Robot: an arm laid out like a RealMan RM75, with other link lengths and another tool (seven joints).
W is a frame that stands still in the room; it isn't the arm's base.
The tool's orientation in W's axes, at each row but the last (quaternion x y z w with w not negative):
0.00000, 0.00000, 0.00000, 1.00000
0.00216, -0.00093, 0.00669, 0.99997
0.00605, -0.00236, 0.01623, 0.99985
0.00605, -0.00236, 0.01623, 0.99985
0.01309, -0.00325, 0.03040, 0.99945
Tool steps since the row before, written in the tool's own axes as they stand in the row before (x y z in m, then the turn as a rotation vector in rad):
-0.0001, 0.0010, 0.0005, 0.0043, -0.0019, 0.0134
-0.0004, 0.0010, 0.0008, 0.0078, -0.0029, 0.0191
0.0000, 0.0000, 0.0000, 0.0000, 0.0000, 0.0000
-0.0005, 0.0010, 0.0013, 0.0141, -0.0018, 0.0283
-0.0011, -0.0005, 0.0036, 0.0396, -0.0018, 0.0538
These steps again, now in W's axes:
-0.0001, 0.0010, 0.0005, 0.0043, -0.0019, 0.0134
-0.0004, 0.0010, 0.0008, 0.0078, -0.0029, 0.0191
0.0000, 0.0000, 0.0000, 0.0000, 0.0000, 0.0000
-0.0005, 0.0010, 0.0013, 0.0140, -0.0017, 0.0283
-0.0011, -0.0007, 0.0036, 0.0393, -0.0008, 0.0540

